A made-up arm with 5 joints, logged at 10 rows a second.
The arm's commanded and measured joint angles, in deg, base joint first. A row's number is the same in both.
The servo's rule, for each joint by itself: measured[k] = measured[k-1] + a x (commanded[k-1-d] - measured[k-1]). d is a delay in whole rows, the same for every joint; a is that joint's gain. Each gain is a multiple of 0.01, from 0.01 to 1. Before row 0 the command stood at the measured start. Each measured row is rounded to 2 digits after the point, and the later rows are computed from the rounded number. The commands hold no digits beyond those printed.
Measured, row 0:
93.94, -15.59, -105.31, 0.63, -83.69
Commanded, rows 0 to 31:
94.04, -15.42, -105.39, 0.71, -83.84
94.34, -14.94, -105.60, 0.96, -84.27
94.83, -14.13, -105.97, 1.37, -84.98
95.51, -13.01, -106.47, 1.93, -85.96
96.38, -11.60, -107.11, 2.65, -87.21
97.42, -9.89, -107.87, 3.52, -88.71
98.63, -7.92, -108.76, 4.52, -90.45
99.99, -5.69, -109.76, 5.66, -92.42
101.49, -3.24, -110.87, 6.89, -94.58
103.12, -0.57, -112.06, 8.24, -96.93
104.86, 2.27, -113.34, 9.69, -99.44
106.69, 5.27, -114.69, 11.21, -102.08
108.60, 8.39, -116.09, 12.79, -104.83
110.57, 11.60, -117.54, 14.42, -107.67
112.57, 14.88, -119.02, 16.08, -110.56
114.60, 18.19, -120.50, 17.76, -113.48
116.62, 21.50, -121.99, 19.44, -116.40
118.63, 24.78, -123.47, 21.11, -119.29
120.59, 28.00, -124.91, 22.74, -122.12
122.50, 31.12, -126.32, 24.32, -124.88
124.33, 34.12, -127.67, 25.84, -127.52
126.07, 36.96, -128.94, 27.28, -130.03
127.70, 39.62, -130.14, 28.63, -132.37
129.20, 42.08, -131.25, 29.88, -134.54
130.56, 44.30, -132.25, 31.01, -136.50
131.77, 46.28, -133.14, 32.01, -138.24
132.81, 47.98, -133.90, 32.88, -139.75
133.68, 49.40, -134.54, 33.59, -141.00
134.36, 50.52, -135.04, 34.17, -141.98
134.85, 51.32, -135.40, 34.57, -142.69
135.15, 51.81, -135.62, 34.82, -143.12
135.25, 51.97, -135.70, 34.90, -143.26
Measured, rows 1 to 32:
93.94, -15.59, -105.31, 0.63, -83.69
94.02, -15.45, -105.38, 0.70, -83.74
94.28, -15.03, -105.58, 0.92, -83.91
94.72, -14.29, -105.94, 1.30, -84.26
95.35, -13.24, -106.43, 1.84, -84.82
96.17, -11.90, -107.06, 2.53, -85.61
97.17, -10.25, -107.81, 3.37, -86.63
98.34, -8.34, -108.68, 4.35, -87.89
99.66, -6.17, -109.67, 5.46, -89.38
101.12, -3.77, -110.77, 6.68, -91.10
102.72, -1.15, -111.96, 8.01, -93.02
104.43, 1.65, -113.23, 9.44, -95.14
106.24, 4.62, -114.57, 10.94, -97.43
108.13, 7.71, -115.97, 12.51, -99.87
110.08, 10.90, -117.41, 14.13, -102.44
112.07, 14.16, -118.89, 15.79, -105.12
114.09, 17.46, -120.37, 17.46, -107.88
116.11, 20.77, -121.86, 19.14, -110.69
118.13, 24.06, -123.34, 20.81, -113.53
120.10, 27.29, -124.78, 22.45, -116.36
122.02, 30.43, -126.20, 24.04, -119.17
123.87, 33.46, -127.55, 25.57, -121.93
125.63, 36.33, -128.83, 27.02, -124.60
127.29, 39.03, -130.04, 28.39, -127.16
128.82, 41.53, -131.15, 29.66, -129.60
130.21, 43.80, -132.16, 30.81, -131.88
131.46, 45.83, -133.06, 31.83, -133.98
132.54, 47.59, -133.83, 32.72, -135.88
133.45, 49.07, -134.48, 33.46, -137.57
134.18, 50.26, -135.00, 34.06, -139.03
134.72, 51.13, -135.37, 34.49, -140.24
135.06, 51.69, -135.60, 34.77, -141.19
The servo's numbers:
d 1
a 0.80 0.82 0.92 0.85 0.33

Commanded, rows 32 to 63:
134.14, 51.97, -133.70, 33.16, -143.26
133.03, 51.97, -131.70, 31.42, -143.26
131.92, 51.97, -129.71, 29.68, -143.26
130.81, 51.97, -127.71, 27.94, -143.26
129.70, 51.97, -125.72, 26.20, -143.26
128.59, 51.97, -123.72, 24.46, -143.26
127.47, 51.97, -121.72, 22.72, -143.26
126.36, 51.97, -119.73, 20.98, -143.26
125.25, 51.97, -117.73, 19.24, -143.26
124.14, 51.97, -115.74, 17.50, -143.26
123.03, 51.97, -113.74, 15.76, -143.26
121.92, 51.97, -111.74, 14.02, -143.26
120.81, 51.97, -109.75, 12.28, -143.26
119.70, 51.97, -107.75, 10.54, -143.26
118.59, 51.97, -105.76, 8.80, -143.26
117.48, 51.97, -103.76, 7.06, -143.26
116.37, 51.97, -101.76, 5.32, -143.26
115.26, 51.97, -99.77, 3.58, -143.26
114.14, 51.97, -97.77, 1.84, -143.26
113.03, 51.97, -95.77, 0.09, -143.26
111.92, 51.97, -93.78, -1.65, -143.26
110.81, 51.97, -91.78, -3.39, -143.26
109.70, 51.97, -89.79, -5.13, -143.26
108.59, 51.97, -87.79, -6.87, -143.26
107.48, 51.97, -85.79, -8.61, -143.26
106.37, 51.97, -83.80, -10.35, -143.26
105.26, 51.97, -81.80, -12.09, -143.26
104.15, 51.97, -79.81, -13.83, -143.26
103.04, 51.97, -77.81, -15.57, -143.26
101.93, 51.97, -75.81, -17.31, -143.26
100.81, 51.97, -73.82, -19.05, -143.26
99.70, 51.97, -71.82, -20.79, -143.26
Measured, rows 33 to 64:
135.21, 51.92, -135.69, 34.88, -141.87
134.35, 51.96, -133.86, 33.42, -142.33
133.29, 51.97, -131.87, 31.72, -142.64
132.19, 51.97, -129.88, 29.99, -142.84
131.09, 51.97, -127.88, 28.25, -142.98
129.98, 51.97, -125.89, 26.51, -143.07
128.87, 51.97, -123.89, 24.77, -143.13
127.75, 51.97, -121.89, 23.03, -143.17
126.64, 51.97, -119.90, 21.29, -143.20
125.53, 51.97, -117.90, 19.55, -143.22
124.42, 51.97, -115.91, 17.81, -143.23
123.31, 51.97, -113.91, 16.07, -143.24
122.20, 51.97, -111.91, 14.33, -143.25
121.09, 51.97, -109.92, 12.59, -143.25
119.98, 51.97, -107.92, 10.85, -143.25
118.87, 51.97, -105.93, 9.11, -143.25
117.76, 51.97, -103.93, 7.37, -143.25
116.65, 51.97, -101.93, 5.63, -143.25
115.54, 51.97, -99.94, 3.89, -143.25
114.42, 51.97, -97.94, 2.15, -143.25
113.31, 51.97, -95.94, 0.40, -143.25
112.20, 51.97, -93.95, -1.34, -143.25
111.09, 51.97, -91.95, -3.08, -143.25
109.98, 51.97, -89.96, -4.82, -143.25
108.87, 51.97, -87.96, -6.56, -143.25
107.76, 51.97, -85.96, -8.30, -143.25
106.65, 51.97, -83.97, -10.04, -143.25
105.54, 51.97, -81.97, -11.78, -143.25
104.43, 51.97, -79.98, -13.52, -143.25
103.32, 51.97, -77.98, -15.26, -143.25
102.21, 51.97, -75.98, -17.00, -143.25
101.09, 51.97, -73.99, -18.74, -143.25

